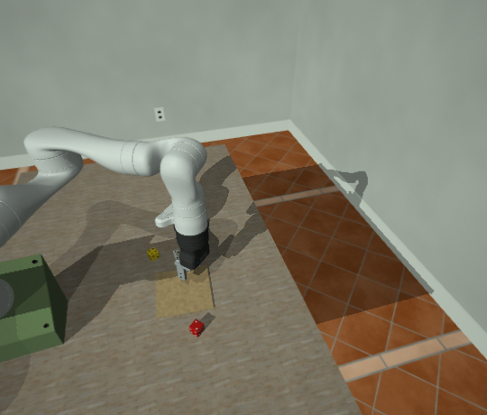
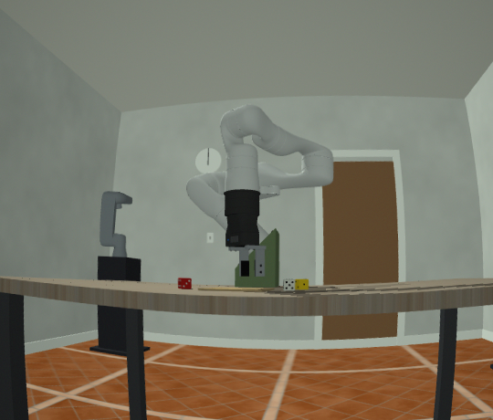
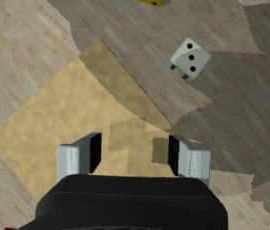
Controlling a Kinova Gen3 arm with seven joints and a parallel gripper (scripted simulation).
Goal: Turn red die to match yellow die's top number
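Now: hand 20 mm past the white die, 80 mm to the right of it and 40 mm above it. Also, from my hand: red die 10 mm behind, 160 mm to the right, 40 mm below; tan mat 20 mm behind, 30 mm to the right, 50 mm below; yellow die 90 mm behind, 100 mm to the left, 40 mm below.
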